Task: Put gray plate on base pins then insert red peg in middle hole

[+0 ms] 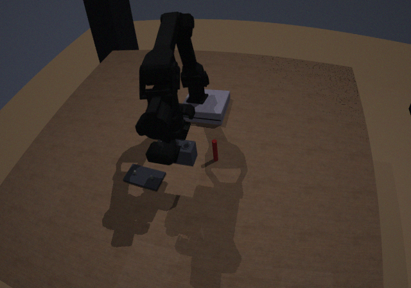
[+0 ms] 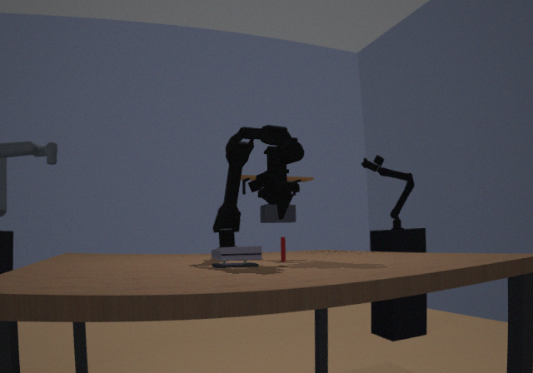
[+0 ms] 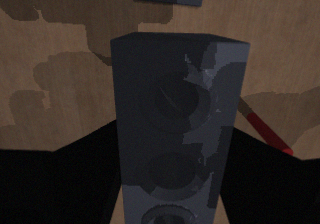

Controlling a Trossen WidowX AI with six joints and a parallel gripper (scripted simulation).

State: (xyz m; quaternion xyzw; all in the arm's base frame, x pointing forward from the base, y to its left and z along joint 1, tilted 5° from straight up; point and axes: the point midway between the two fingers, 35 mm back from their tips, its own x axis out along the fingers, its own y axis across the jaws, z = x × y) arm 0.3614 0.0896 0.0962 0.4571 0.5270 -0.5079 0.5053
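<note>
My gripper tip is 13 cm to the left of the dark base and 12 cm above it. Also, from my gripper tip: red peg 12 cm behind, 5 cm to the left, 9 cm below; then gray plate 3 cm above.
</note>
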